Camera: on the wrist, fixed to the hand. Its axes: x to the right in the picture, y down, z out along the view.
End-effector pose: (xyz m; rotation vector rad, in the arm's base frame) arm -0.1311 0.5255 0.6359 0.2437 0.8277 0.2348
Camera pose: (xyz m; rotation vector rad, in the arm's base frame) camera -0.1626 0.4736 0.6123 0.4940 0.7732 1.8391
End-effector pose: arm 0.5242 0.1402 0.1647 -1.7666 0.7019 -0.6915
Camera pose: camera 0.4938 0.1487 0.2216 -0.8960 2.0824 0.2150
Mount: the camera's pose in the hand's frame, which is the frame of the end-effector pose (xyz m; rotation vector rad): -0.0197 -0.0528 -0.0326 -0.3230 0.3344 1.5033
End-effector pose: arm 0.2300 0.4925 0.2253 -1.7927 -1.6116 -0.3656
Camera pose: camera 0.1835 0.4559 0.2525 -2.4464 0.2641 -0.1579
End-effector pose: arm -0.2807 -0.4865 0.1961 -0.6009 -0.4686 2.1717
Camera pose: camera -0.2190 -0.4664 0.2017 1.2812 0.0898 -2.1786
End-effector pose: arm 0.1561 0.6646 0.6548 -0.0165 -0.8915 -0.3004
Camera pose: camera 0.1554 0.6145 0.6133 -0.8694 -0.3072 0.9409
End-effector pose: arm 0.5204 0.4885 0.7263 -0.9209 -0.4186 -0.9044
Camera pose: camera 0.4642 0.4560 0.7215 -1.0338 0.7065 0.2983
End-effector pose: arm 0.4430 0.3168 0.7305 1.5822 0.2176 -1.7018
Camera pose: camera 0.4329 0.3805 0.7217 1.1588 -0.4374 -0.2167
